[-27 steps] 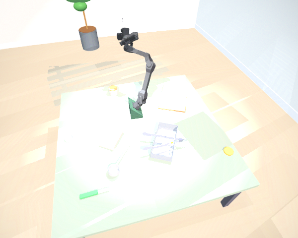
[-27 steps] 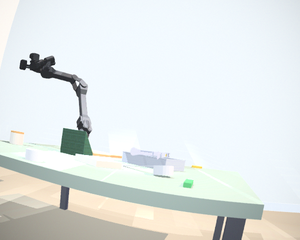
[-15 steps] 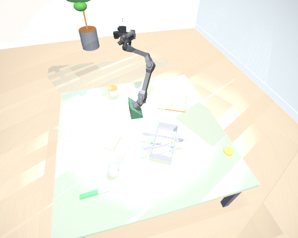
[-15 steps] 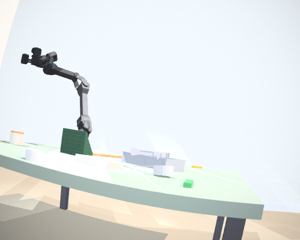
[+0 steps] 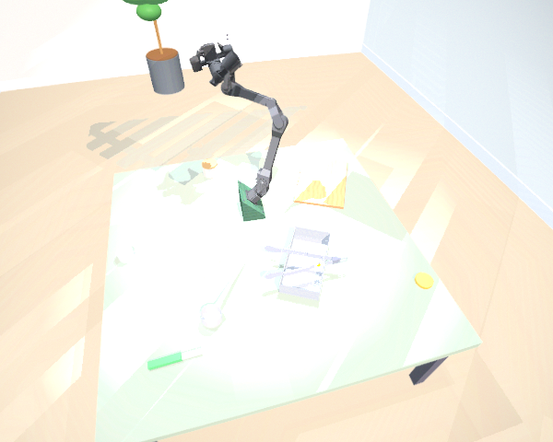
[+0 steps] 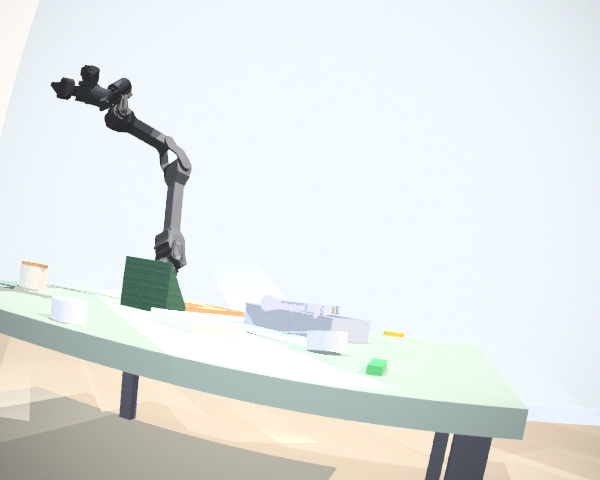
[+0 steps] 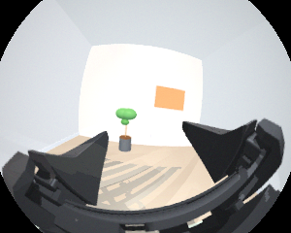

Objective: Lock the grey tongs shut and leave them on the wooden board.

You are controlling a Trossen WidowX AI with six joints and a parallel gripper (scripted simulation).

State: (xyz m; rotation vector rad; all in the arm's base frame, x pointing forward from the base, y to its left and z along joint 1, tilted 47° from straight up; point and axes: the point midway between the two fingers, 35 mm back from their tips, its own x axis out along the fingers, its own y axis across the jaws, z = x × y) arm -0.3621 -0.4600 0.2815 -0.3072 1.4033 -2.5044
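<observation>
Right now the roasting tin is 770 mm ahead of my gripper tip, 300 mm to the left of it and 570 mm below it. Round my gripper tip: wooden board: 270 mm ahead, 500 mm to the left, 590 mm below; white cylinder: 610 mm ahead, 430 mm to the right, 580 mm below; pale flat block: 670 mm ahead, 100 mm to the right, 590 mm below.
</observation>
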